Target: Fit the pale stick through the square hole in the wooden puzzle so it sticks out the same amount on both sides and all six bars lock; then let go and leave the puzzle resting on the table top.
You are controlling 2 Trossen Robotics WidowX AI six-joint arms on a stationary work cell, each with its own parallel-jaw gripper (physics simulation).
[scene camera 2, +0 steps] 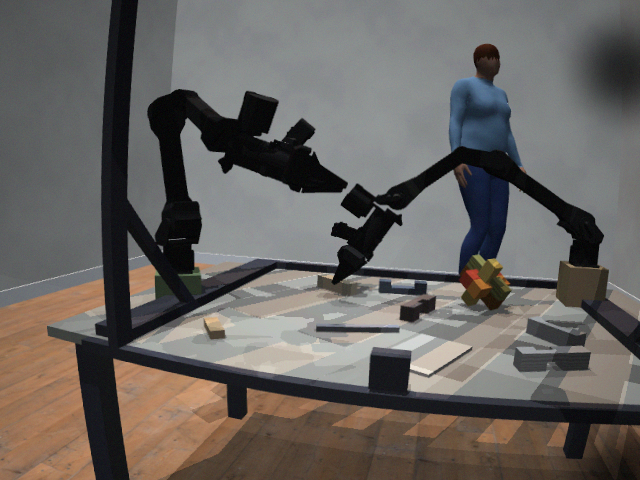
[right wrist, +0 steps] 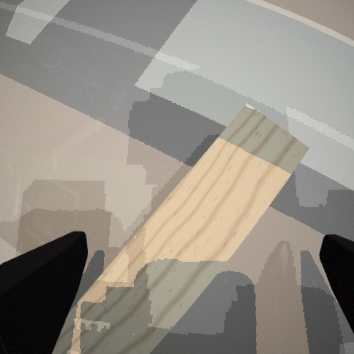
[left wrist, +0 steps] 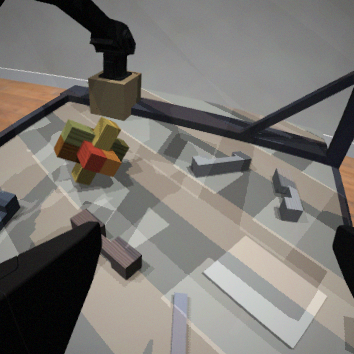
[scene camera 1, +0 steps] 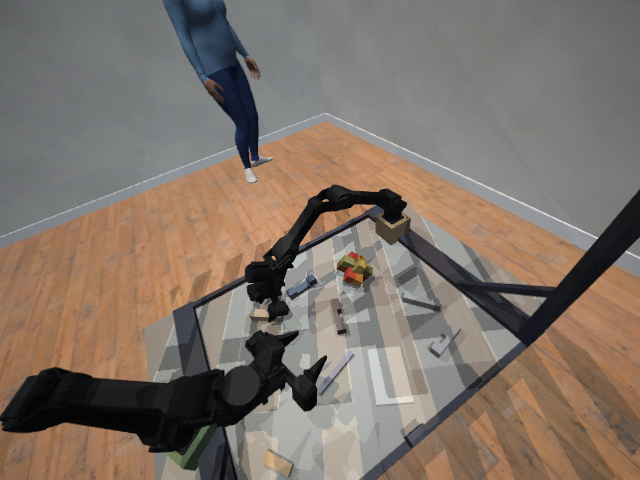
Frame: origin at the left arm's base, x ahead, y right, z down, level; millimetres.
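Seen in the pictures: left gripper, between the fingertips: (scene camera 2: 344,188) (left wrist: 221,236) (scene camera 1: 311,344); right gripper, between the fingertips: (scene camera 2: 337,280) (right wrist: 207,246) (scene camera 1: 264,312); left arm's base, origin of its link: (scene camera 2: 177,271) (scene camera 1: 184,434); right arm's base, origin of its link: (scene camera 2: 583,265) (left wrist: 115,74) (scene camera 1: 392,217).
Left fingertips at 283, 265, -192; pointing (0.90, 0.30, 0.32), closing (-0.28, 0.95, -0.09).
Pixels of each thing's top centre, then the offset from my left fingertips to it, as dx, dy, dz.
- pale stick, centre of its top: (right wrist: 179,248) (scene camera 2: 336,278) (scene camera 1: 265,313) +99, -285, +225
- blue notched bar, centre of its top: (scene camera 2: 403,281) (scene camera 1: 301,284) +252, -225, +225
- brown notched bar, centre of its top: (left wrist: 103,235) (scene camera 2: 419,300) (scene camera 1: 337,313) +194, -48, +225
- thin bar, centre of its top: (left wrist: 177,351) (scene camera 2: 358,325) (scene camera 1: 335,371) +30, +17, +244
- flat plate, centre of its top: (left wrist: 266,285) (scene camera 2: 425,351) (scene camera 1: 388,373) +87, +159, +249
- short beige block, centre of its top: (scene camera 2: 213,323) (scene camera 1: 277,462) -223, -26, +239
The wooden puzzle (scene camera 1: 354,268) (scene camera 2: 485,283) (left wrist: 92,152), of olive, yellow, red and orange bars, stands tilted on the table near the right arm's base; its square hole cannot be made out. The pale stick (scene camera 1: 259,314) (scene camera 2: 349,288) (right wrist: 225,200) lies flat on the table, slanting between the fingers in the right wrist view. My right gripper (scene camera 2: 336,281) (right wrist: 207,246) is open and empty, pointing down close above the stick. My left gripper (scene camera 1: 311,345) (scene camera 2: 345,186) (left wrist: 221,236) is open and empty, high above the table, away from the puzzle.
A blue notched bar (scene camera 1: 301,287) (scene camera 2: 403,290), a brown notched bar (scene camera 1: 338,316) (left wrist: 125,257), a thin bar (scene camera 1: 336,372) (scene camera 2: 357,328), a flat plate (scene camera 2: 439,355) (left wrist: 275,280), two grey pieces (left wrist: 220,165) (left wrist: 295,205) and a short beige block (scene camera 1: 278,462) (scene camera 2: 214,328) lie about.
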